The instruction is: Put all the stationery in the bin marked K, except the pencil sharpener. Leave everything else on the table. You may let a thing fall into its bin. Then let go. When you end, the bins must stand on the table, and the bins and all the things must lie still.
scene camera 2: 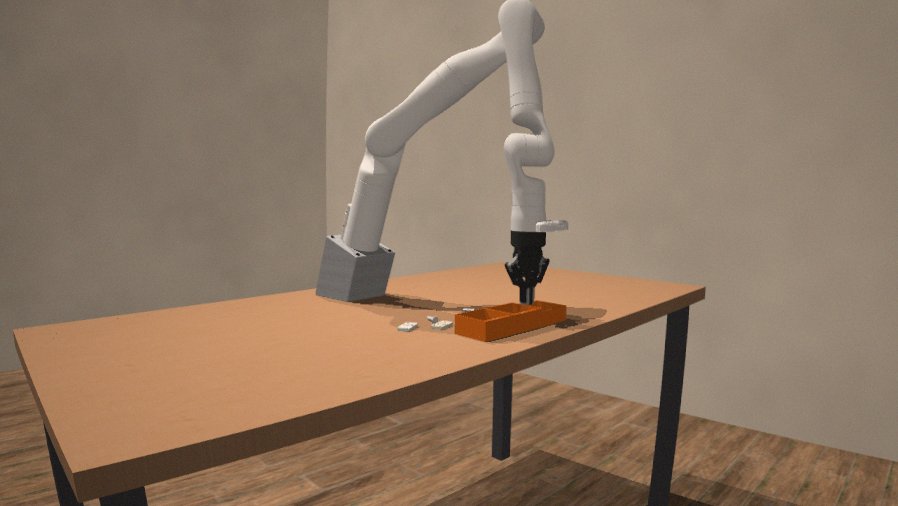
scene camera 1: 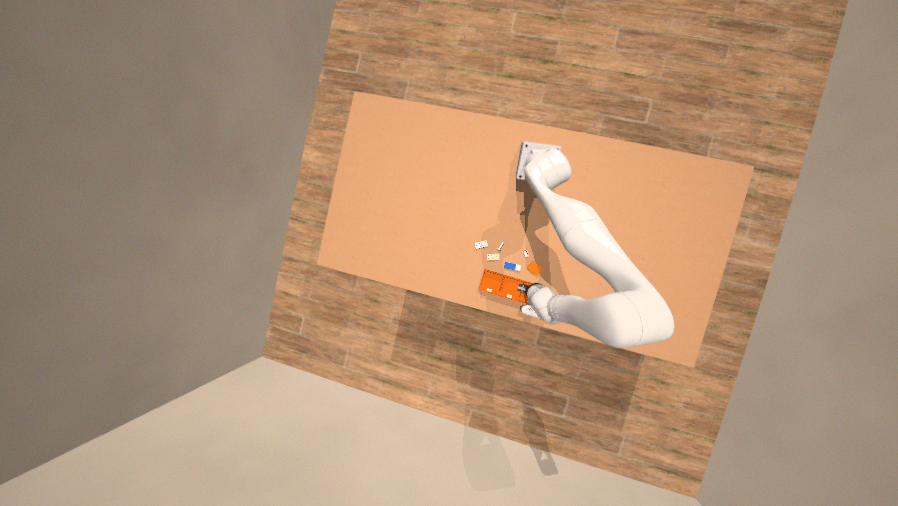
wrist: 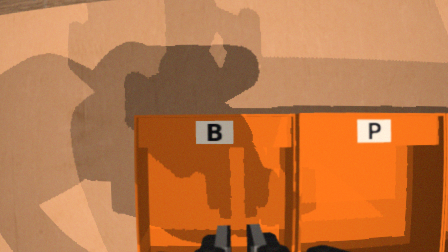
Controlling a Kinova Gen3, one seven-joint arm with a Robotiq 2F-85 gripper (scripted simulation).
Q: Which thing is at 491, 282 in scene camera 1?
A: A tray.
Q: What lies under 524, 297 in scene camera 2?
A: My gripper.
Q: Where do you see a tray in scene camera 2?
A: At 491, 323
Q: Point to a tray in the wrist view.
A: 370, 174
